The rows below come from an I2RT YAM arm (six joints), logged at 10 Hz.
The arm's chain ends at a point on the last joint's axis. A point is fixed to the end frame.
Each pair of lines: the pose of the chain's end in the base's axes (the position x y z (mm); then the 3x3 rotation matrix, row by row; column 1 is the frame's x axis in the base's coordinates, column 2 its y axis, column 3 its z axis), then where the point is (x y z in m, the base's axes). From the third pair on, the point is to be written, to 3 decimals.
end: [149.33 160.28 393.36], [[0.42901 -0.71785 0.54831], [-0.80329 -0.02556 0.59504], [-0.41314 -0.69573 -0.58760]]
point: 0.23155 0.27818 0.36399
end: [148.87 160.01 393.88], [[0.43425 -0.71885 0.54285], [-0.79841 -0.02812 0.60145], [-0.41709 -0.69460 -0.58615]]
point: 0.23016 0.27864 0.36484
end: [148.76 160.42 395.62], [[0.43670 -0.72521 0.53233], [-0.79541 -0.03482 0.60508], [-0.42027 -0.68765 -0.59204]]
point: 0.229 0.280 0.366
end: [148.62 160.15 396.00], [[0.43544 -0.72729 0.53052], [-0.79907 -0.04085 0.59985], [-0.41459 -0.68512 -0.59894]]
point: 0.229 0.279 0.365
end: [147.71 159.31 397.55], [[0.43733 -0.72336 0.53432], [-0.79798 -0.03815 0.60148], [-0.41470 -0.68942 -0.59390]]
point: 0.228 0.278 0.367
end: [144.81 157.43 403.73], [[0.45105 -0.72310 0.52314], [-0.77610 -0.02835 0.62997], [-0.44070 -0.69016 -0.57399]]
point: 0.223 0.279 0.377
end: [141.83 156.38 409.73], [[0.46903 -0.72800 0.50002], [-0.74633 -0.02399 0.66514], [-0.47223 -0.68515 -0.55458]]
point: 0.216 0.281 0.387
